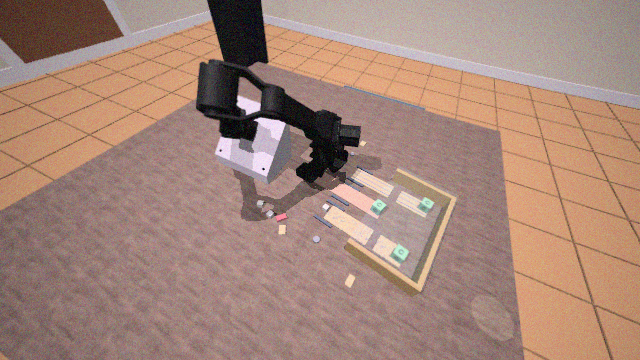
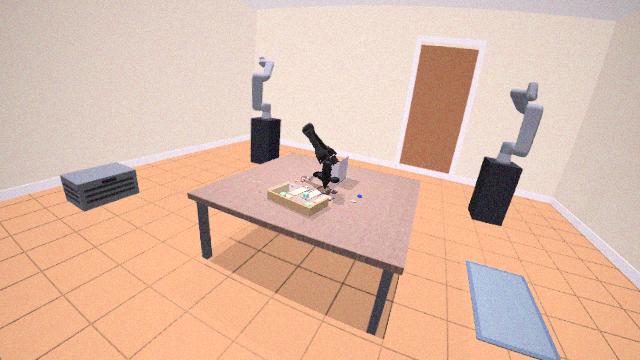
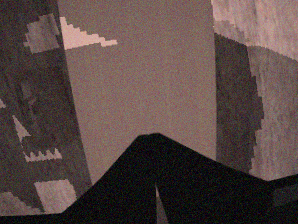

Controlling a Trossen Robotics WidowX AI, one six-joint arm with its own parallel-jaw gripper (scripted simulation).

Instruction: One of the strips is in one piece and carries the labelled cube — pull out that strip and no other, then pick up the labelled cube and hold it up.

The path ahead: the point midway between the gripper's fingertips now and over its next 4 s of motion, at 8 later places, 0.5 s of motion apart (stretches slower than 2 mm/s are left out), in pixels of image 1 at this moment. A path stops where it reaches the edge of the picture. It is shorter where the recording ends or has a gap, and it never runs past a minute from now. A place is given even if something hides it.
The gripper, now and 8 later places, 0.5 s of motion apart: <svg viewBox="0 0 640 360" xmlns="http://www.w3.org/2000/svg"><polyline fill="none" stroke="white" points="320,176 315,173 310,170 307,168 305,166 309,161 321,167 333,173 347,179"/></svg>
